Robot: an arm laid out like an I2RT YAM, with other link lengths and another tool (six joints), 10 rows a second.
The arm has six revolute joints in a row. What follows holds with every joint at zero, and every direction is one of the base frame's.
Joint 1 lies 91.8 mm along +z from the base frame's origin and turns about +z.
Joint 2 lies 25.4 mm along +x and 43.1 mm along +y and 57.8 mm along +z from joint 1 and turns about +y.
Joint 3 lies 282.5 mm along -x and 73.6 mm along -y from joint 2 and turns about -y.
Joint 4 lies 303.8 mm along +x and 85.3 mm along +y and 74.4 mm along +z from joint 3 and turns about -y.
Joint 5 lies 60.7 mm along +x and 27.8 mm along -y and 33.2 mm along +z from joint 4 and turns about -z.
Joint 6 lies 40.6 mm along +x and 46.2 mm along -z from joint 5 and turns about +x.
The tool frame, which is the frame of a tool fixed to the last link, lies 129.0 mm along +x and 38.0 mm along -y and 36.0 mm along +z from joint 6; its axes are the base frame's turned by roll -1.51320, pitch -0.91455 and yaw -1.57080 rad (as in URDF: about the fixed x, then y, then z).
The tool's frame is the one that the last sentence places.
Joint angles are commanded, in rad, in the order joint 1, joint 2, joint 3, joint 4, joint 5, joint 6. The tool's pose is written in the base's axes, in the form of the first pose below.
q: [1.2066 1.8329 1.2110 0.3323 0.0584 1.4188]
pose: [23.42, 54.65, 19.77, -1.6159, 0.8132, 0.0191]
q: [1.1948 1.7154 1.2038 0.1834 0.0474 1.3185]
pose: [23.29, 52.10, 23.32, -1.6889, 0.7439, -0.0472]
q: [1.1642 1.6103 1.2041 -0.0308 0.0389 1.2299]
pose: [23.62, 48.23, 25.02, -1.8156, 0.7227, -0.1173]
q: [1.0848 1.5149 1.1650 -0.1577 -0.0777 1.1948]
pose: [24.33, 44.54, 25.32, -1.8889, 0.7234, -0.0655]
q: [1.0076 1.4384 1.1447 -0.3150 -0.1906 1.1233]
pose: [24.49, 40.87, 25.17, -1.9907, 0.7071, -0.0159]
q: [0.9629 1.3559 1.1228 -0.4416 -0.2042 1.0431]
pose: [24.45, 37.28, 25.82, -2.0616, 0.6903, -0.0520]
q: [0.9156 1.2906 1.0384 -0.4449 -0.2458 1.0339]
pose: [24.33, 34.85, 24.40, -2.0674, 0.7176, -0.0306]
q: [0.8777 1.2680 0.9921 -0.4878 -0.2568 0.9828]
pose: [24.50, 32.74, 22.59, -2.1278, 0.7277, -0.0400]
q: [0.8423 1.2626 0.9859 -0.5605 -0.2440 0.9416]
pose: [24.93, 30.65, 21.57, -2.1929, 0.7610, -0.0615]
